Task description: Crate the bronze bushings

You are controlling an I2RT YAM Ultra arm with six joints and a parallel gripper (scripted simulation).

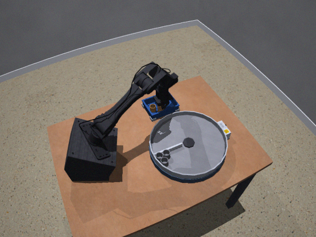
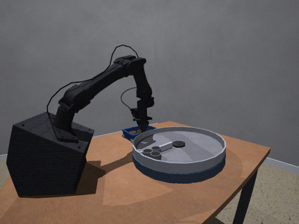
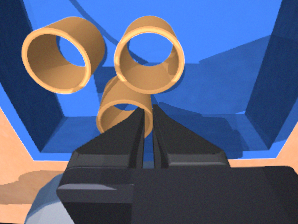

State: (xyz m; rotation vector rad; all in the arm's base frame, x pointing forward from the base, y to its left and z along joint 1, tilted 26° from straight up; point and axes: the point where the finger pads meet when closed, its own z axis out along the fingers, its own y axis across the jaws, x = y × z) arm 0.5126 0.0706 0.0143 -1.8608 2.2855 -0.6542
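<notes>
Right now my hand is 10 mm short of the blue crate, 40 mm to the right of it and 10 mm above it. From my hand the other things lie so: grey turntable: 70 mm behind, 290 mm to the right, 10 mm above.
</notes>
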